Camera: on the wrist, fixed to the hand. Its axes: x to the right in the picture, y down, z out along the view.
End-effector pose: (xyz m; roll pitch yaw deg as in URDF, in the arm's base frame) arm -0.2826 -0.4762 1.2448 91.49 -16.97 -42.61
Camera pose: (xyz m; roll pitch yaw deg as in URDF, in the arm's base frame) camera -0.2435 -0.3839 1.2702 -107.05 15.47 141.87
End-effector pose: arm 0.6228 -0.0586 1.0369 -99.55 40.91 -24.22
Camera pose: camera 0.5558 -0.1373 1.0415 85.98 -38.54 150.71
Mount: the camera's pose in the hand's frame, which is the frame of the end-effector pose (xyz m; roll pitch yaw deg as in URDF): -0.0248 0.0317 -0.0953 -16.75 -4.28 178.43
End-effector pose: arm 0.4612 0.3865 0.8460 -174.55 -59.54 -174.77
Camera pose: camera 0.5489 0.4353 0.8712 160.05 63.93 7.85
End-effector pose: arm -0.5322 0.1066 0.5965 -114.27 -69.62 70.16
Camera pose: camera -0.4444 0.0555 0.5768 87.15 72.51 -120.74
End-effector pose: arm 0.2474 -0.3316 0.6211 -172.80 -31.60 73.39
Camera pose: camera 0.2694 -0.4097 0.6853 156.69 36.04 -105.35
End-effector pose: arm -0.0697 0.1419 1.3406 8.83 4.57 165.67
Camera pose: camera -0.0502 0.0895 1.2536 -25.53 -9.04 -15.23
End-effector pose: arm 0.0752 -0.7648 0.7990 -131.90 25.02 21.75
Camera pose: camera 0.1042 -0.8524 0.8458 115.99 -20.98 -160.54
